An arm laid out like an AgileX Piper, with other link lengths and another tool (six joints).
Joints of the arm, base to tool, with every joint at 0 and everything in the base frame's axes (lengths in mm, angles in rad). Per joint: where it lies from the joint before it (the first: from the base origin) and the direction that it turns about. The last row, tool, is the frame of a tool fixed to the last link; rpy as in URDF.
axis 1: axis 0 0 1 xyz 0 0 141.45
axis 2: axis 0 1 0 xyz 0 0 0
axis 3: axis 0 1 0 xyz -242.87 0 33.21
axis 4: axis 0.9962 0 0.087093 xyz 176 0 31.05
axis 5: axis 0 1 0 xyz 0 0 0
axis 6: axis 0.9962 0 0.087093 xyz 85.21 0 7.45
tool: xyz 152.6 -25 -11.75 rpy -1.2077 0.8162 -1.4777
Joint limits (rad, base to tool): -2.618..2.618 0..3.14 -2.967..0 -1.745..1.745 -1.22..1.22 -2.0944..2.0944
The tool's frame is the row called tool.
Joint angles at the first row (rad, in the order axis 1, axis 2, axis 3, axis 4, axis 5, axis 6):
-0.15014, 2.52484, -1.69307, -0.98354, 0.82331, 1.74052
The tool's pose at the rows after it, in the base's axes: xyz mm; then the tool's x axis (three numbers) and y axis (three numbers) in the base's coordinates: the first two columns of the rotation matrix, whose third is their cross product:
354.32 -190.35 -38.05 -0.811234 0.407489 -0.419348 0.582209 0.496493 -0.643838
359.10 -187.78 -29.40 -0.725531 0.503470 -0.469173 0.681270 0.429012 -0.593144
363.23 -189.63 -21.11 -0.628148 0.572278 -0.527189 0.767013 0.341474 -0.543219
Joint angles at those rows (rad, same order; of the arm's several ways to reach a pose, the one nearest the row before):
-0.15013, 2.52485, -1.78381, -0.87824, 0.91472, 1.74775
-0.15016, 2.52481, -1.85481, -0.83012, 0.97874, 1.81337
-0.15014, 2.52486, -1.90175, -0.82700, 1.02834, 1.91512

